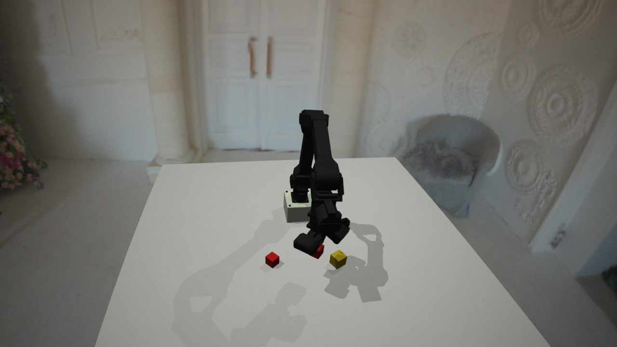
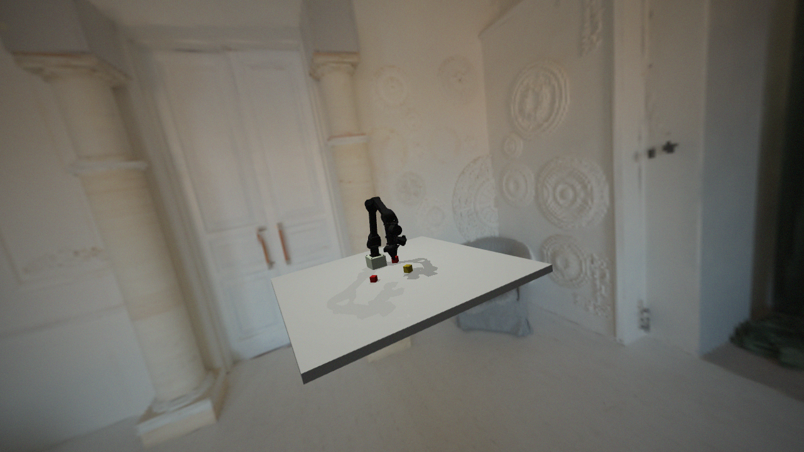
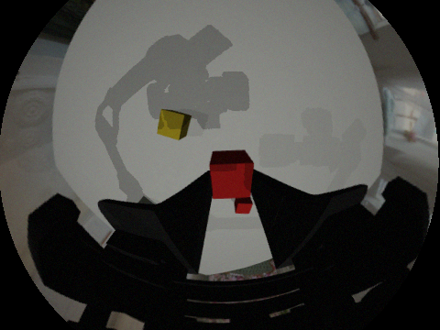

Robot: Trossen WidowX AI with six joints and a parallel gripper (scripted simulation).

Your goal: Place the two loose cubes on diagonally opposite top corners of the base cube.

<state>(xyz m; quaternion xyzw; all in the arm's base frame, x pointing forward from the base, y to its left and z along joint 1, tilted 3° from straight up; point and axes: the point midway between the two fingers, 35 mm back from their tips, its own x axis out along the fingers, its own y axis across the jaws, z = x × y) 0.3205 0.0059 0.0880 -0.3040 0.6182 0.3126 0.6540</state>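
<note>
The yellow cube is 4 cm behind my gripper tip, 9 cm to the left of it and 9 cm below it. From my gripper tip the other things lie so: red cube 6 cm behind, 13 cm to the right, 10 cm below.
</note>
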